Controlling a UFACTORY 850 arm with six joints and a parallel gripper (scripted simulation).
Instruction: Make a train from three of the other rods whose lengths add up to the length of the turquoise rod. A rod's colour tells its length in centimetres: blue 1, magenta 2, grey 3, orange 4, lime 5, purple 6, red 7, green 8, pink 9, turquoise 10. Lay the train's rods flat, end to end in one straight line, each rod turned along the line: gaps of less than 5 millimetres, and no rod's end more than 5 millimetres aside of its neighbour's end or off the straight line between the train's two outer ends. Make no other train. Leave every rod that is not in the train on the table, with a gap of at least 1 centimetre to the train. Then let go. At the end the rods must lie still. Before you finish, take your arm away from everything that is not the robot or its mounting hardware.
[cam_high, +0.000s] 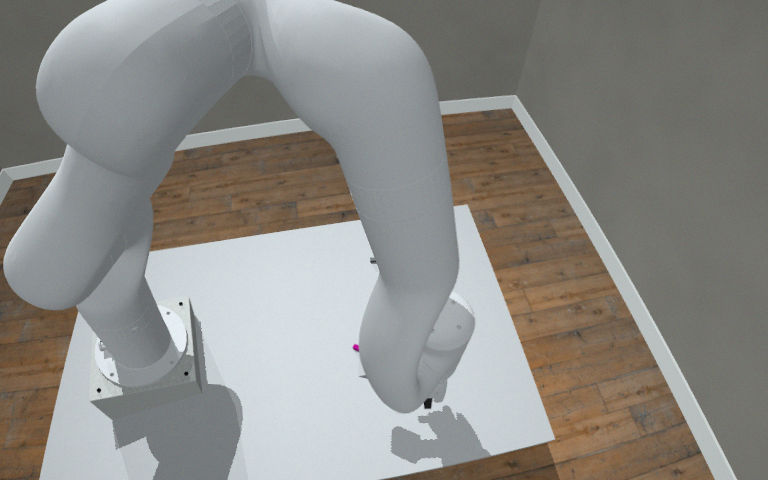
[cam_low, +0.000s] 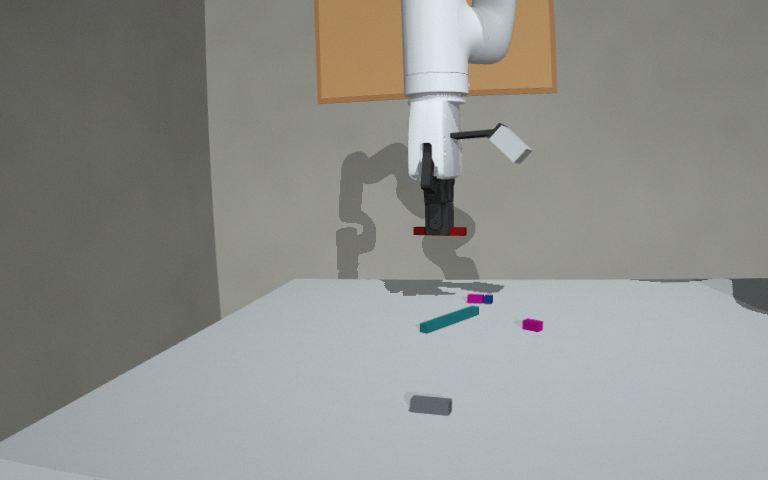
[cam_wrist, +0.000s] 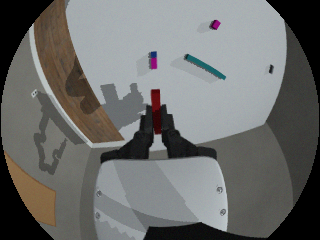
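Now: the blue rod 6 cm behind my hand, 2 cm to the left of it and 11 cm below it. The rest, counted from my hand: turquoise rod 11 cm to the left, 11 cm below; grey rod 3 cm ahead, 37 cm to the left, 11 cm below; red rod 2 cm below.
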